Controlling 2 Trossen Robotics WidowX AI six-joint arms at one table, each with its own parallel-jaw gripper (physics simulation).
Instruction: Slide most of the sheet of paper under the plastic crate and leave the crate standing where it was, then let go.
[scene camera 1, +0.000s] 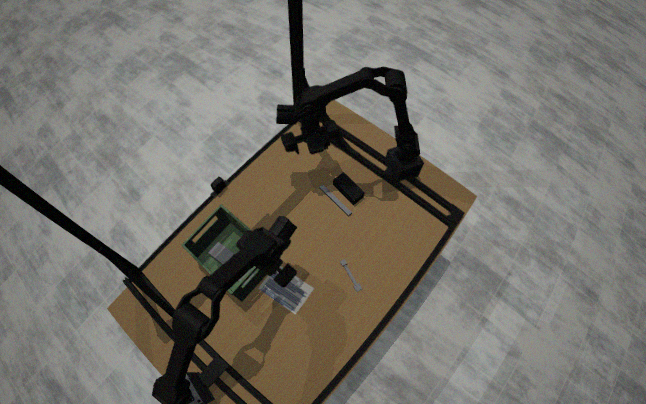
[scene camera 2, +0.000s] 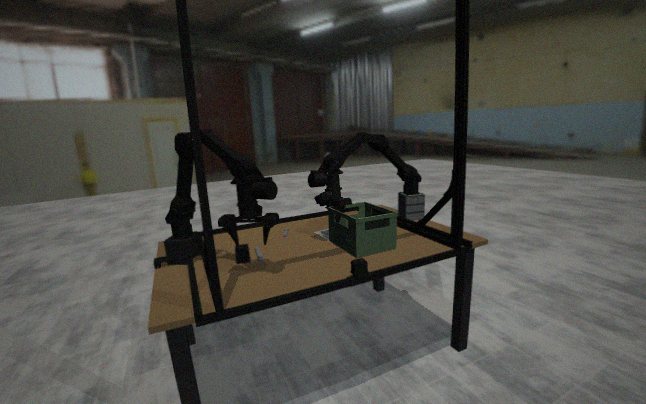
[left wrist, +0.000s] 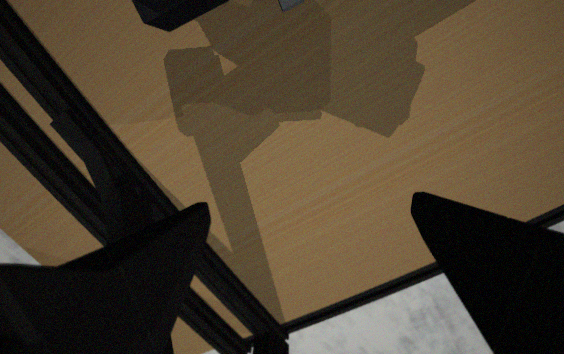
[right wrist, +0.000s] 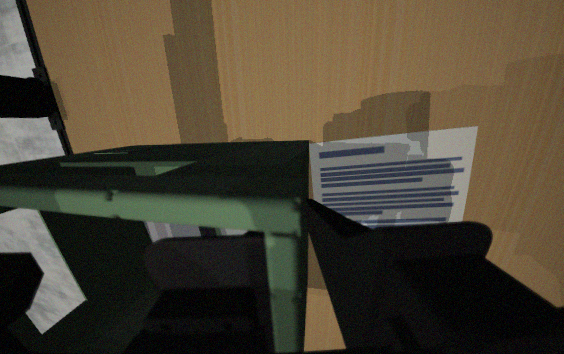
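Note:
The green plastic crate (scene camera 1: 194, 243) (scene camera 2: 365, 234) (right wrist: 193, 211) stands at the left edge of the table in scene camera 1. The printed sheet of paper (scene camera 1: 292, 296) (scene camera 2: 321, 233) (right wrist: 386, 179) lies flat beside the crate's near corner, and one edge runs in behind the crate wall. My right gripper (scene camera 1: 276, 271) (scene camera 2: 333, 204) is shut on the crate's wall at that corner, one finger inside and one outside above the paper. I cannot tell whether the crate is tipped. My left gripper (scene camera 1: 303, 144) (scene camera 2: 249, 234) (left wrist: 309, 207) is open and empty, hanging over bare table far from the crate.
A black block (scene camera 1: 348, 187) (scene camera 2: 242, 253) and a grey bar (scene camera 1: 336, 200) (scene camera 2: 259, 254) lie below the left gripper. A small grey tool (scene camera 1: 351, 275) (scene camera 2: 285, 232) lies mid-table. A grey piece (scene camera 1: 220, 253) lies inside the crate. Black frame rails edge the table.

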